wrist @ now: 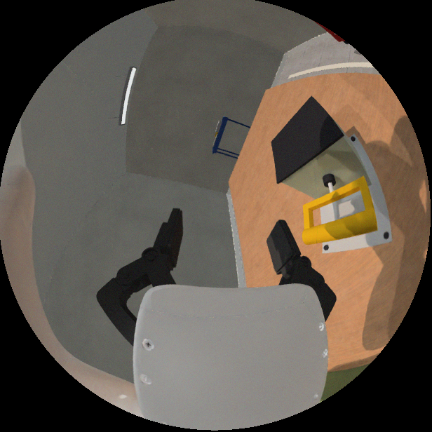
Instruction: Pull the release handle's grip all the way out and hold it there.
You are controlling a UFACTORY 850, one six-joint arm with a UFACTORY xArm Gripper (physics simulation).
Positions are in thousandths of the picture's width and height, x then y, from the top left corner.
Labels:
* my gripper: 531, 524
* grey base plate: 888, 541

